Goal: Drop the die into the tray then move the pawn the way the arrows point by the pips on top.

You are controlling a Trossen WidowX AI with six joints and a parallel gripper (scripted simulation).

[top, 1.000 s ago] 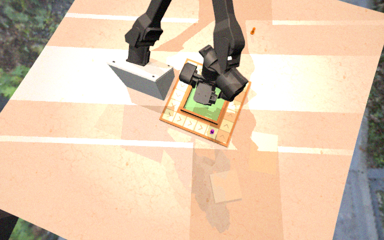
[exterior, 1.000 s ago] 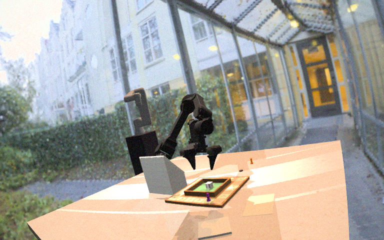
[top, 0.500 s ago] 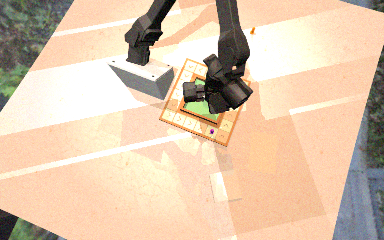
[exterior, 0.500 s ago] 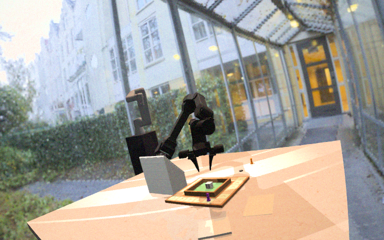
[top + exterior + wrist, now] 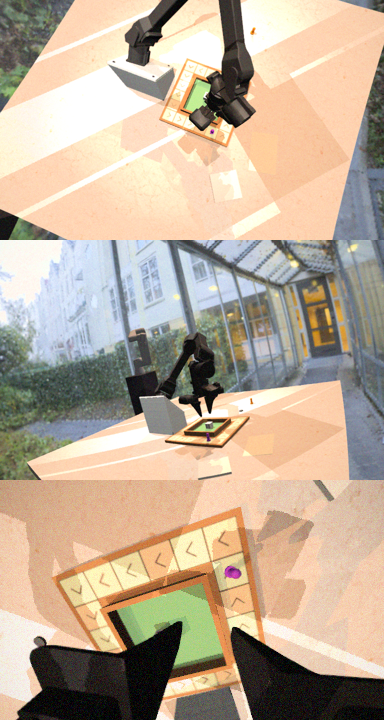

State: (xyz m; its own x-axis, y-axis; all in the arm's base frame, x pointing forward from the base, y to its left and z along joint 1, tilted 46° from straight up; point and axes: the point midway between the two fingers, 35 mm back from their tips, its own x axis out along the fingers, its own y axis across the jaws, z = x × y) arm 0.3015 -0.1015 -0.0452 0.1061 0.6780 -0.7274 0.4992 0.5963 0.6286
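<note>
My gripper tip is now 2 cm short of the purple pawn, 5 cm to the left of it and 8 cm above it. Round my gripper tip: dark disc 5 cm ahead, 31 cm to the left, 10 cm below; green tray 4 cm behind, 7 cm to the left, 10 cm below; white die 4 cm behind, 8 cm to the left, 8 cm below.
</note>
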